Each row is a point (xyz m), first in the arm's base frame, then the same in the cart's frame.
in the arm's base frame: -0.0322 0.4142 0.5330
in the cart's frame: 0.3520 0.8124 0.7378
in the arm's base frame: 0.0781 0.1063 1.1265
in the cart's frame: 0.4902 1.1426 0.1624
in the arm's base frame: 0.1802 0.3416 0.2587
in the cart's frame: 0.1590 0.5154 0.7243
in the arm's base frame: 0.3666 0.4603 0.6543
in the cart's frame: 0.0016 0.8880 0.5201
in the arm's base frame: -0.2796 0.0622 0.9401
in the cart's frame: 0.7939 1.0075 0.3951
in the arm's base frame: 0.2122 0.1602 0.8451
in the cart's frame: 0.3053 0.9148 0.2806
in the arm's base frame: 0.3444 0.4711 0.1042
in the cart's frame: -0.0681 0.4302 0.8181
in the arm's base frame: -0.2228 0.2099 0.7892
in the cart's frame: 0.6525 0.9485 0.5510
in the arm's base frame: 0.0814 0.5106 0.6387
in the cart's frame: 0.2242 0.9371 0.6994
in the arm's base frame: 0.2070 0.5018 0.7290
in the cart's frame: 0.1327 0.9931 0.5877
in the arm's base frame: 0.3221 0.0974 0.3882
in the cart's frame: 0.1691 0.4812 0.4157
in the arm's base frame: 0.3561 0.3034 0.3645
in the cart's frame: 0.0397 0.5629 0.5597
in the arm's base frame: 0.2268 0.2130 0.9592
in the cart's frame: 0.2853 1.0368 0.2536
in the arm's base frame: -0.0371 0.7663 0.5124
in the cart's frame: 0.1888 0.9769 1.0036
